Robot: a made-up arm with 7 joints.
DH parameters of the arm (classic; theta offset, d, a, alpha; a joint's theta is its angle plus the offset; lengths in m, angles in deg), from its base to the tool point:
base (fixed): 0 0 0 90
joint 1: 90 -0.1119 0 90
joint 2: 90 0 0 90
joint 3: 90 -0.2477 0 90
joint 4: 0 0 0 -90
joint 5: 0 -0.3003 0 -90
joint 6: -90 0 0 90
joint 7: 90 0 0 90
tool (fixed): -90 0 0 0
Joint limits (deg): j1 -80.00..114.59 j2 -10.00..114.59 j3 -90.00..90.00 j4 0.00..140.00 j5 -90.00..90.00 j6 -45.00..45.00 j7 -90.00..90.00
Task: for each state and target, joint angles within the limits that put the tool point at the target. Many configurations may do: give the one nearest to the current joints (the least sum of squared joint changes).
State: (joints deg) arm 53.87 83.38 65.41 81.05 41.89 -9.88 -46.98
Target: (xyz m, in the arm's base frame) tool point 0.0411 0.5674 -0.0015
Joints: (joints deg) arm 49.51 48.82 84.70 67.21 41.89 -9.88 -46.98
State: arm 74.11 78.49 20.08 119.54 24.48 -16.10 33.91
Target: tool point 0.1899 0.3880 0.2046
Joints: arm 52.27 60.69 22.18 88.99 24.48 -16.10 33.91
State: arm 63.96 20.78 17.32 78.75 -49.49 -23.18 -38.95
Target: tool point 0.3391 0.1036 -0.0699
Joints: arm 21.31 10.20 -8.14 102.26 -49.49 -23.18 -38.95
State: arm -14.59 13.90 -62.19 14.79 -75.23 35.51 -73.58
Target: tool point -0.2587 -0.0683 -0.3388
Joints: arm -43.38 12.65 -80.56 65.10 -75.23 35.51 -73.58
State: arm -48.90 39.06 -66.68 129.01 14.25 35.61 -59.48
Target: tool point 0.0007 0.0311 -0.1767
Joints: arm -42.29 51.43 -51.88 139.89 14.25 35.61 -59.48
